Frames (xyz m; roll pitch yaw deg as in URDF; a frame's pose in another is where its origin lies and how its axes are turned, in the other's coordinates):
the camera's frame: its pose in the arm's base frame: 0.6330 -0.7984 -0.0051 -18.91 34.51 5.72
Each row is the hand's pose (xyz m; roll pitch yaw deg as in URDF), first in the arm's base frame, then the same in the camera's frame.
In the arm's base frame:
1: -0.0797 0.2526 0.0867 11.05 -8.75 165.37
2: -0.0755 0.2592 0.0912 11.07 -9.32 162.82
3: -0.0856 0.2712 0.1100 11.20 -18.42 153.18
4: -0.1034 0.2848 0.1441 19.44 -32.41 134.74
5: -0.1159 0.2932 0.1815 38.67 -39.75 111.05
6: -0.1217 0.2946 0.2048 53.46 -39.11 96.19
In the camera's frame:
1: -0.5501 1.1430 0.1096 -19.52 15.47 151.85
2: -0.5486 1.1467 0.1176 -20.39 13.68 149.92
3: -0.5666 1.1556 0.1318 -22.97 0.97 146.95
4: -0.5994 1.1639 0.1545 -21.95 -20.21 142.22
5: -0.6301 1.1652 0.1806 -12.21 -39.04 133.00
6: -0.6479 1.1618 0.1964 0.28 -47.71 122.61

